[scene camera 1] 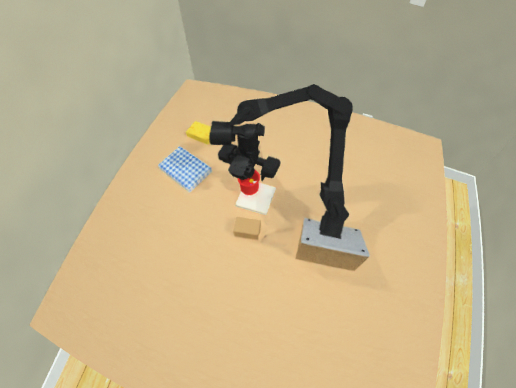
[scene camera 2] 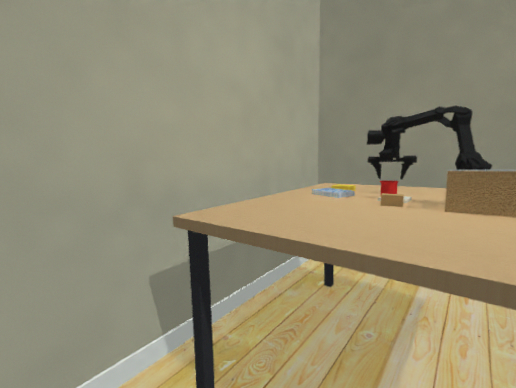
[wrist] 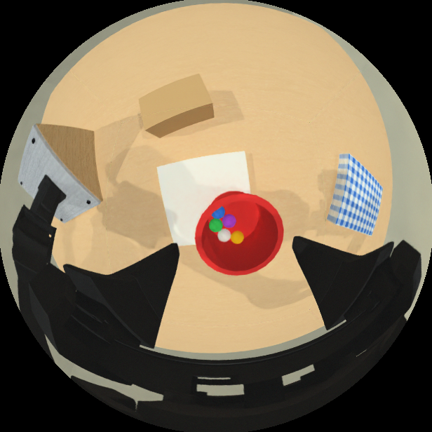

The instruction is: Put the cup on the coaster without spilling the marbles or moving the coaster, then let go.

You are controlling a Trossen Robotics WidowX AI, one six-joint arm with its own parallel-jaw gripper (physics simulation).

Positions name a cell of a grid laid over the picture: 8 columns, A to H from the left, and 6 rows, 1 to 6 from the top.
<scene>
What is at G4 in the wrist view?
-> The gripper.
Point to a wooden block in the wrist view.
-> At D2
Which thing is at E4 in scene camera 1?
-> A white square coaster.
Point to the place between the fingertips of the gripper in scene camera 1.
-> D3
</scene>
